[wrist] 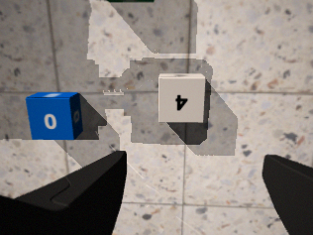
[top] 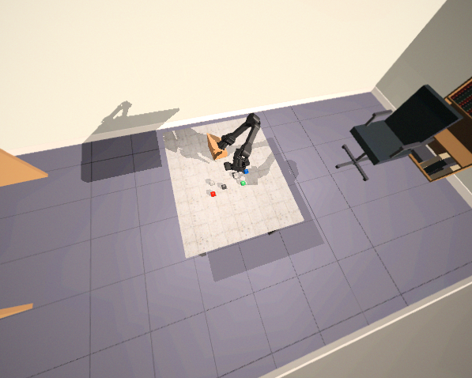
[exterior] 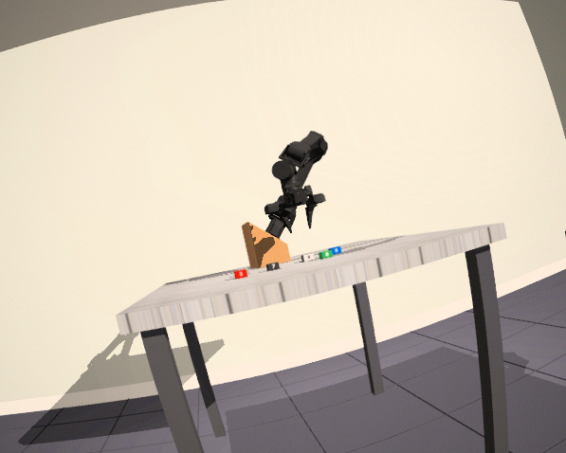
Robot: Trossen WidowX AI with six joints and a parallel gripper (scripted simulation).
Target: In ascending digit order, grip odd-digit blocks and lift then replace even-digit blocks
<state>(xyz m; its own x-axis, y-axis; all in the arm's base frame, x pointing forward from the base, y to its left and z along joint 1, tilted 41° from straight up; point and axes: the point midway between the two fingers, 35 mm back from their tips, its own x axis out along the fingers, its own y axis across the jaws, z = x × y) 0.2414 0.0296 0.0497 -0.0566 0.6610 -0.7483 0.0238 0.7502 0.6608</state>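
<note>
Now: the dark block 120 mm to the right of my gripper tip, 80 mm below it and 80 mm ahead of it. The rest, counted from my gripper tip: blue block 100 mm to the left, 80 mm below; green block 90 mm ahead, 80 mm below, 40 mm to the left; white block 80 mm below, 10 mm ahead.
</note>
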